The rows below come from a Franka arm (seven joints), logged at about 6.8 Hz.
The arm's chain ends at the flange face. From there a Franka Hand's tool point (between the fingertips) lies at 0.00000 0.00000 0.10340 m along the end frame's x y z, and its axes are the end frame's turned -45 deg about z.
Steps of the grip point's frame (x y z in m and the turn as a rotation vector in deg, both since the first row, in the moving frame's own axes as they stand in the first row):
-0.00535, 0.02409, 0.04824, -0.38, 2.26, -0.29
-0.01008, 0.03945, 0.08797, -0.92, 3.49, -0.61
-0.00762, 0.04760, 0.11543, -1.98, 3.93, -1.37
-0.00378, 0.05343, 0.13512, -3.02, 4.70, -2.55
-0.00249, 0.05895, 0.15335, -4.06, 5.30, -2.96
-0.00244, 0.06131, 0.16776, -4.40, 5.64, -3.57
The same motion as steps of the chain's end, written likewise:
0.00989, 0.02322, 0.04832, 1.33, 1.87, -0.29
0.01516, 0.03833, 0.08818, 1.82, 3.12, -0.61
0.02077, 0.04162, 0.11573, 1.38, 4.18, -1.37
0.02532, 0.04281, 0.13561, 1.19, 5.46, -2.55
0.02805, 0.04533, 0.15405, 0.88, 6.62, -2.96
0.02891, 0.04705, 0.16856, 0.88, 7.10, -3.57

